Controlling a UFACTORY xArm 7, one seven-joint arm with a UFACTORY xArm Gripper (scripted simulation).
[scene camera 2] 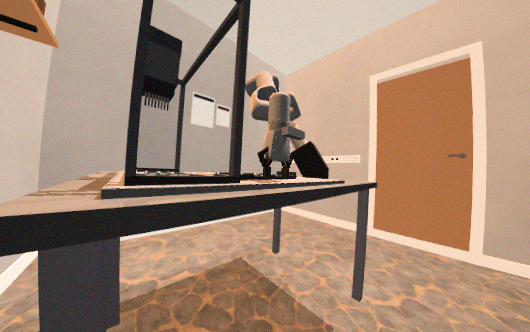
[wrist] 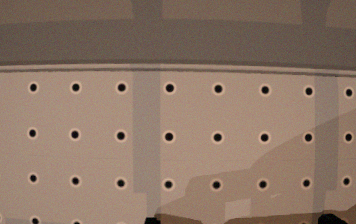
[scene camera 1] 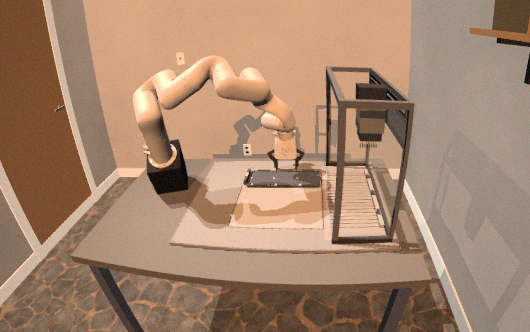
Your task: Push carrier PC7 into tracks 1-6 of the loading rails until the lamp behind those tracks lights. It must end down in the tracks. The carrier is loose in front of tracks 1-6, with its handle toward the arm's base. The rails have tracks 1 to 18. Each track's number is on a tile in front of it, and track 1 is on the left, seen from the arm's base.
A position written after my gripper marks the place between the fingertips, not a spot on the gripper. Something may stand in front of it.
Note:
I see my gripper (scene camera 2: 276, 178) and a carrier PC7 (scene camera 1: 262, 178).
The wrist view does not show the carrier PC7: it is out of frame.

